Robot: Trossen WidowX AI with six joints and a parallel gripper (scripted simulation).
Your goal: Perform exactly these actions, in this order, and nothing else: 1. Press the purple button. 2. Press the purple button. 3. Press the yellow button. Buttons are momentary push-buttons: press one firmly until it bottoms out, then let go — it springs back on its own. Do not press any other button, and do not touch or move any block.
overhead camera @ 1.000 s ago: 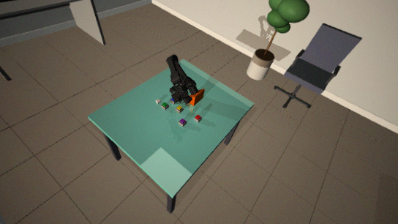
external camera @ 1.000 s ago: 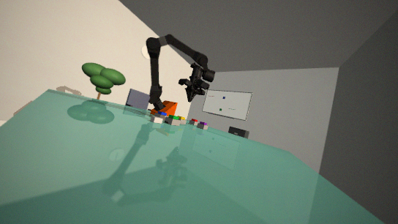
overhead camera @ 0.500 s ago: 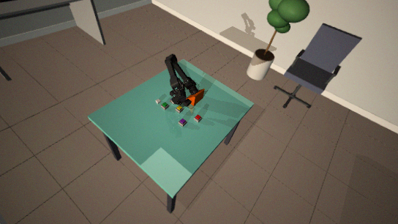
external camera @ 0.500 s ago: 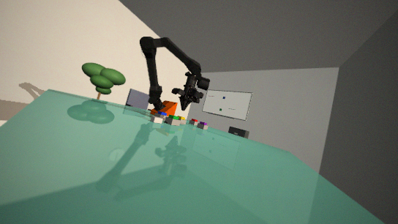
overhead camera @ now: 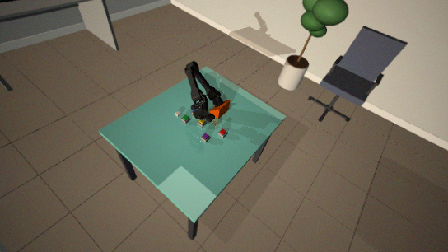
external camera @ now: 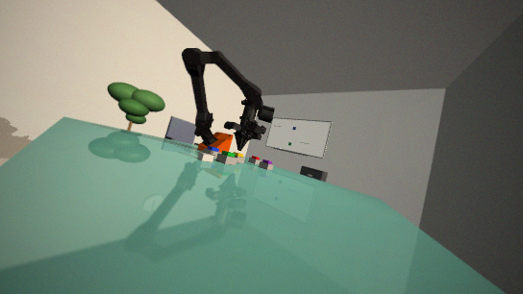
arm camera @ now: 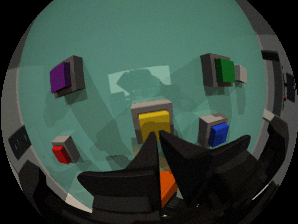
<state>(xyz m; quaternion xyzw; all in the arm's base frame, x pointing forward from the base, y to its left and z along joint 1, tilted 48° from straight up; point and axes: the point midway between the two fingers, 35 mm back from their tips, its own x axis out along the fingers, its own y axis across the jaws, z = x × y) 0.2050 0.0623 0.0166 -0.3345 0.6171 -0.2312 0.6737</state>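
My gripper tip is now 20 mm above the yellow button. The rest, counted from my gripper tip: purple button 120 mm to the left, 70 mm ahead, 20 mm below; blue button 110 mm to the right, 30 mm behind, 20 mm below; green button 100 mm to the right, 70 mm ahead, 20 mm below.
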